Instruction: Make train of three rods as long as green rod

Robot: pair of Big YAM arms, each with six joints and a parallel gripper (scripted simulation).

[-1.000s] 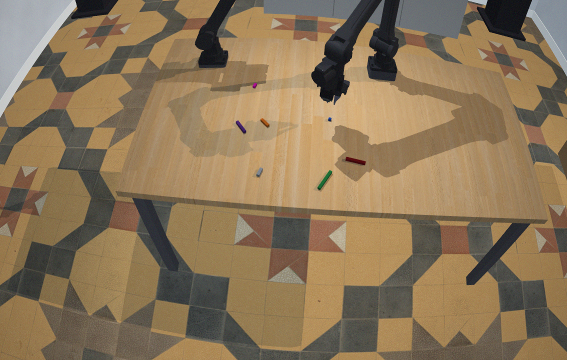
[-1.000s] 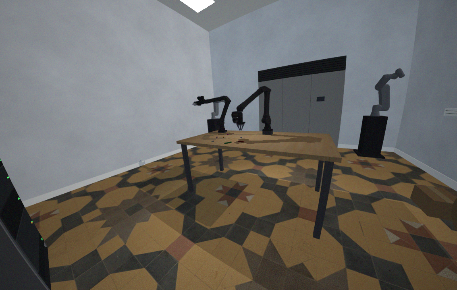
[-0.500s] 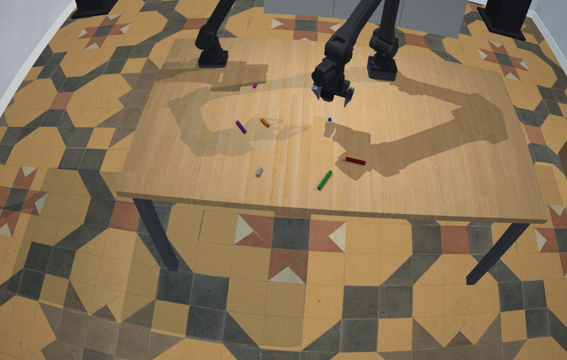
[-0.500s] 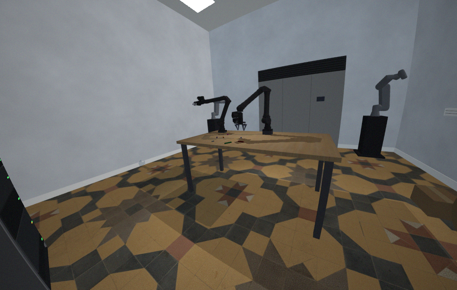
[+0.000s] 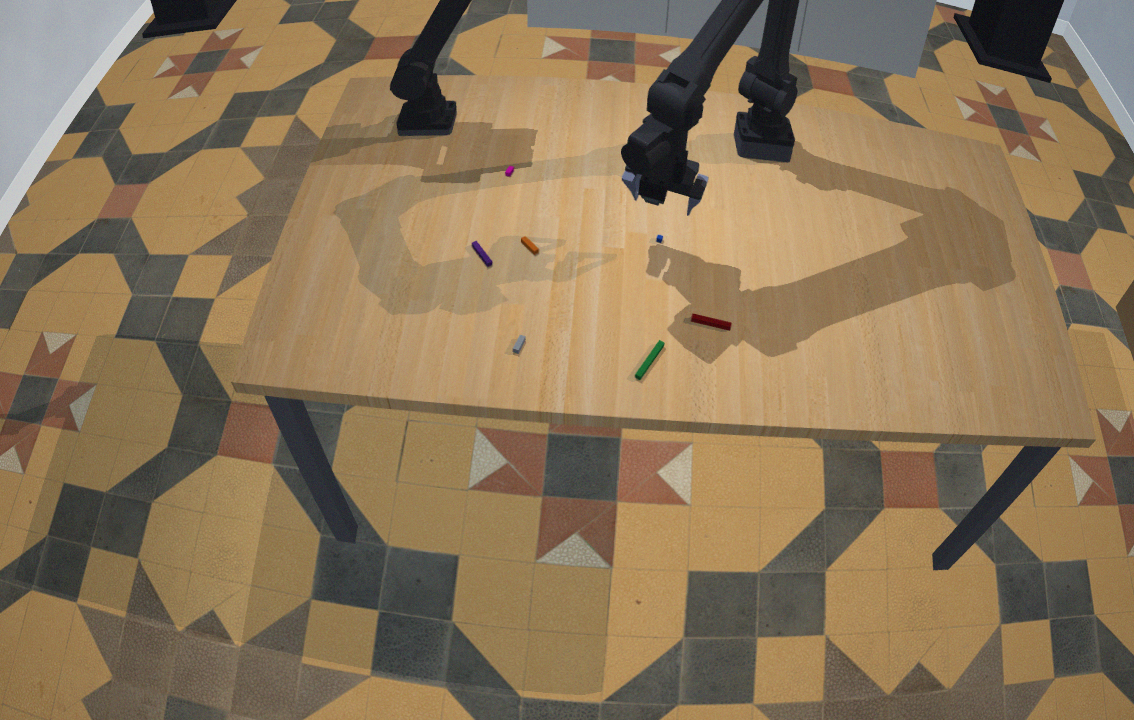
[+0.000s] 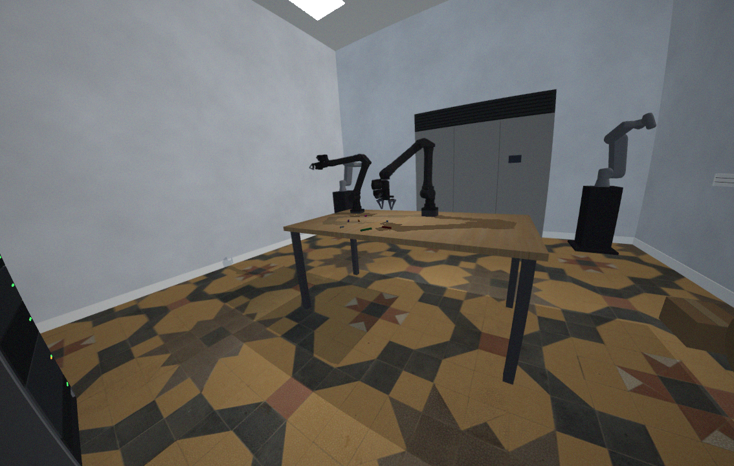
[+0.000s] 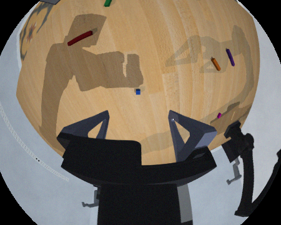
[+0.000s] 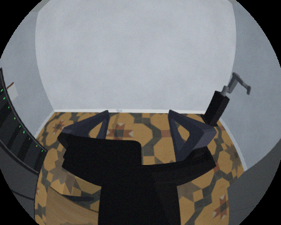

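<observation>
Now: the grey rod 260 mm ahead of my left hand, 220 mm to the right of it and 100 mm below it. From my left hand the other things lie so: green rod 270 mm ahead, 10 mm to the right, 100 mm below; blue rod 100 mm below; red rod 180 mm ahead, 90 mm to the left, 100 mm below.
</observation>
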